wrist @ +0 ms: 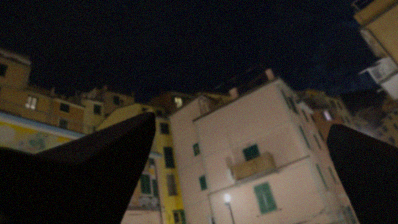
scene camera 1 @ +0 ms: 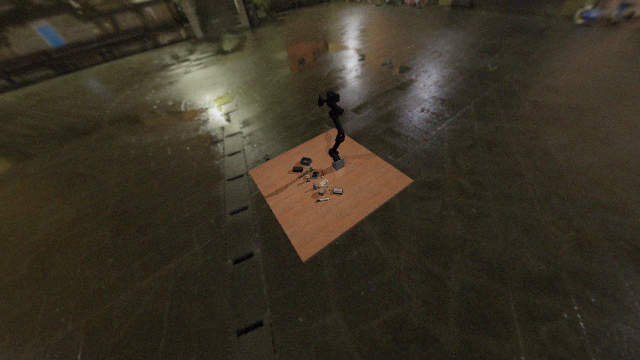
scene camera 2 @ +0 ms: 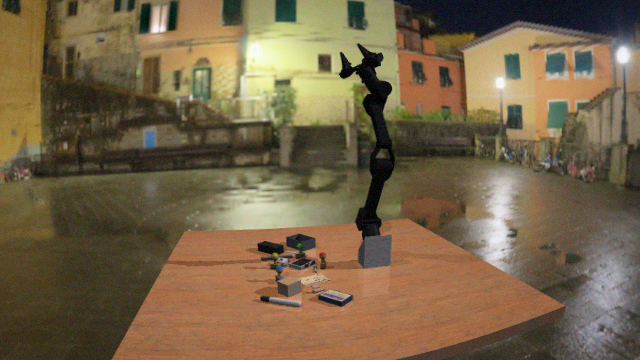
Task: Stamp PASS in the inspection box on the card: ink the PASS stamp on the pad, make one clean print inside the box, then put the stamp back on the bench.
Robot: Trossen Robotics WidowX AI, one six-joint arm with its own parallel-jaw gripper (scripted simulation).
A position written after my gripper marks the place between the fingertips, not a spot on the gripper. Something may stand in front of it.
My gripper (scene camera 2: 349, 47) is open, holding nothing.
My gripper also shows in the wrist view (wrist: 242, 127).
